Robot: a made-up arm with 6 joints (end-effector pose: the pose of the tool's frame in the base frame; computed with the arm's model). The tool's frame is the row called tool. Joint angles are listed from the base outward.
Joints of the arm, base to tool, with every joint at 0 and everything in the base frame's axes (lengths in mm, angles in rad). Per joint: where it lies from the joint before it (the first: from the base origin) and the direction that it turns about. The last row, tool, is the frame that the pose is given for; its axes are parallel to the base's.
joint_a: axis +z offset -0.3 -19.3 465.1
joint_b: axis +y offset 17.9 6.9 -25
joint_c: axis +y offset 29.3 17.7 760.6
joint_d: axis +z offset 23 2.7 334
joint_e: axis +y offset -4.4 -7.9 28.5
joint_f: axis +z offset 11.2 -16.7 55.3
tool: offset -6 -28.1 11.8
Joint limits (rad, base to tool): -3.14..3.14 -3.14..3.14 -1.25..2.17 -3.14..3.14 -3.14..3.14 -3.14..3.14
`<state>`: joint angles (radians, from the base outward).
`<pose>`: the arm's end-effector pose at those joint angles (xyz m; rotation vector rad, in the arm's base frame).
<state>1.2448 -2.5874 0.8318 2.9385 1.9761 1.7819</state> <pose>-0.2808 -0.6625 -0.2587 -2.4348 0.7008 0.2235</pose>
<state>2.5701 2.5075 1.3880 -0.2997 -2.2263 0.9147</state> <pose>-0.2173 0.1140 -0.4849 1.4836 -1.3188 -1.7032</pose>
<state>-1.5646 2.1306 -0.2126 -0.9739 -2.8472 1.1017</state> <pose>0.0552 -0.9703 -0.0523 -0.9714 0.4634 0.3146</pose>
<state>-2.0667 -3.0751 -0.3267 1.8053 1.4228 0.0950</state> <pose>0.1010 -0.0445 -0.6846 1.8660 -0.5783 1.6106</pose>
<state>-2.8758 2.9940 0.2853 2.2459 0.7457 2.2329</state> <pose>-0.0330 -0.1196 -0.7009 1.4836 2.3854 -0.9349</pose>
